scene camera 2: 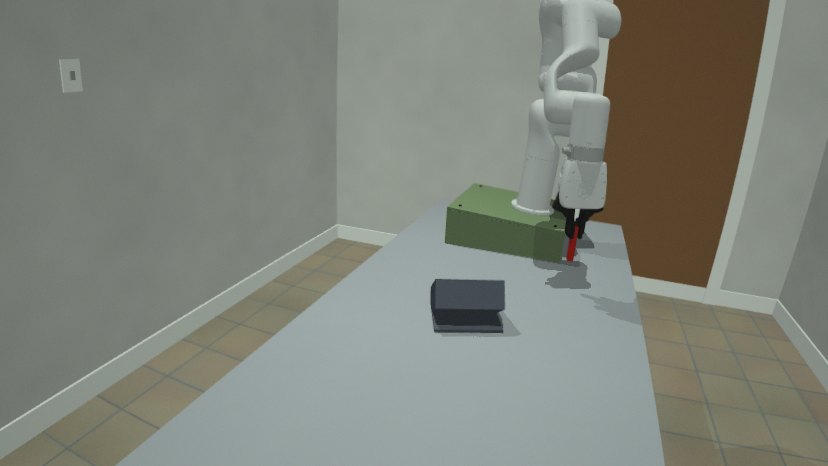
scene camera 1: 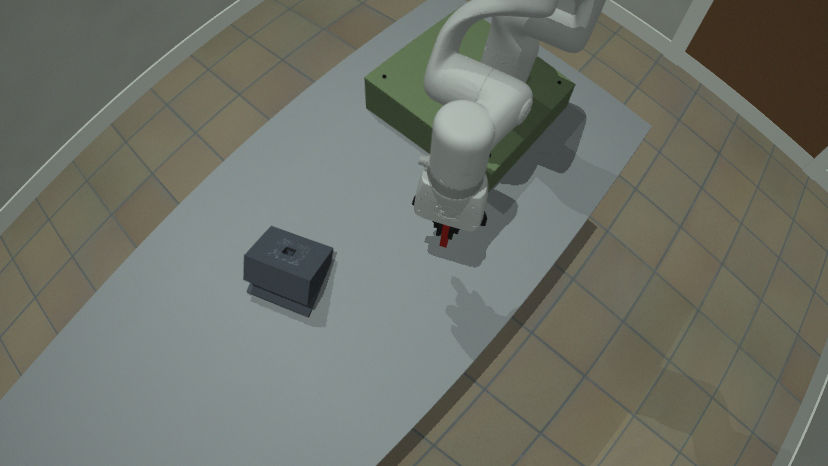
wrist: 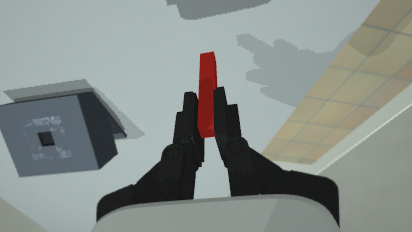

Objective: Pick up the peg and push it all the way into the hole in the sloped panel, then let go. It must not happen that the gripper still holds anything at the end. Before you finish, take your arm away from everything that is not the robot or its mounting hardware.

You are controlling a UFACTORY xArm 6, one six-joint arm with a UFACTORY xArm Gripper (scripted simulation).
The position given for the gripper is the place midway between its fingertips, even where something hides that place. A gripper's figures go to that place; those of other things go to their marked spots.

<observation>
The gripper (wrist: 208,103): 15 cm from the lens. A red peg (wrist: 208,71): 17 cm from the lens.
</observation>
